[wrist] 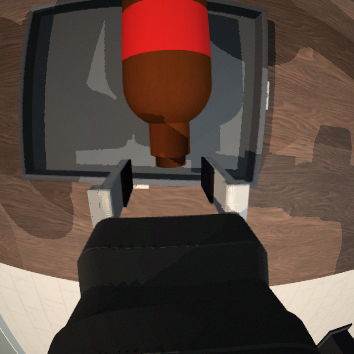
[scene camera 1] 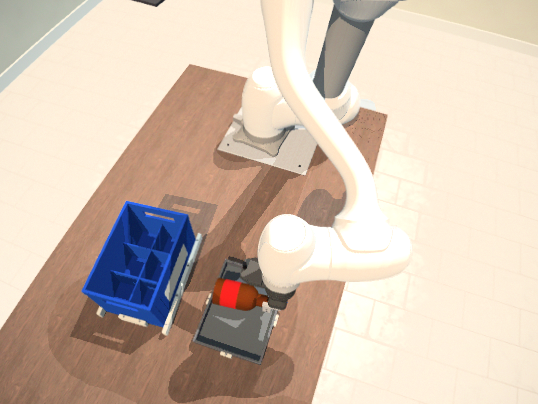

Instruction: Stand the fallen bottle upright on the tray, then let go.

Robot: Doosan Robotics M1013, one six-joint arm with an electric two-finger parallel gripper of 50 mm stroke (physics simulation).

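Where they show: gripper, fingertip midpoint: (wrist: pixel 166 172) (scene camera 1: pixel 269 300); arm's base, origin of the base link: (scene camera 1: pixel 264 132).
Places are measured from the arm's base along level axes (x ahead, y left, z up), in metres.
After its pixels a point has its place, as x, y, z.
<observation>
A brown bottle (scene camera 1: pixel 244 296) {0.607, 0.250, 0.071} (wrist: pixel 167 85) {0.598, 0.254, 0.072} with a red label lies on its side in the dark grey tray (scene camera 1: pixel 197 327) {0.732, 0.170, 0.020} (wrist: pixel 262 100) {0.505, 0.238, 0.019}. In scene camera 1 its neck points right, toward the gripper; in the wrist view the neck points down toward the fingers and its base is cut off by the top edge. My gripper (scene camera 1: pixel 271 308) {0.586, 0.314, 0.069} (wrist: pixel 166 172) {0.586, 0.314, 0.069} is open and empty. In the wrist view the fingertips stand to either side of the bottle's mouth, a little beyond its end. In scene camera 1 the fingers are small and partly hidden by the wrist.
A blue crate (scene camera 1: pixel 159 316) {0.760, 0.083, 0.083} with several compartments stands left of the tray, on a frame with a pale rail (scene camera 1: pixel 172 316) {0.735, 0.089, 0.012}. The arm's base plate (scene camera 1: pixel 267 161) {0.118, 0.073, -0.002} is at the back of the wooden table (scene camera 1: pixel 165 130) {0.158, -0.345, -0.006}. The forearm hangs over the table's right edge.
</observation>
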